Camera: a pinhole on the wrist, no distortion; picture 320 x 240 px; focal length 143.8 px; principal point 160.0 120.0 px. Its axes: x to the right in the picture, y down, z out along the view. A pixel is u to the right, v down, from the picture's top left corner.
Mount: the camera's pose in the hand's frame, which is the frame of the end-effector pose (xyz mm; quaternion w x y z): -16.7 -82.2 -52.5 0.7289 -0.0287 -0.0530 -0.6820
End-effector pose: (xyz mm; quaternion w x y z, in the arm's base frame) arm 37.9 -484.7 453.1 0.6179 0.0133 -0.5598 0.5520
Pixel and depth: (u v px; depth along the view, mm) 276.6 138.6 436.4
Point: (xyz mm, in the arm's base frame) 4.6 -871.0 871.5
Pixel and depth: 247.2 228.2 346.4
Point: -76.3 -618.6 886.1
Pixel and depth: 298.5 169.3 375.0
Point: 32.7 -788.1 908.3
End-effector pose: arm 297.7 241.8 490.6 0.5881 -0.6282 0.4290 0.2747
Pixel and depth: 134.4 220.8 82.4
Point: 366.9 259.2 482.0
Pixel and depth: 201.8 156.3 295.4
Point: 473.8 469.5 471.3
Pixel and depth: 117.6 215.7 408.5
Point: 376.0 536.5 188.1
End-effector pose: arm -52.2 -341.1 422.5 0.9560 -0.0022 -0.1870 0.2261
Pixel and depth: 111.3 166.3 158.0
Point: -64.3 -345.3 524.6
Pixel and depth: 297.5 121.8 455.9
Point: -15.0 -792.1 882.8
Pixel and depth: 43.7 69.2 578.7
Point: -630.5 -106.8 715.8
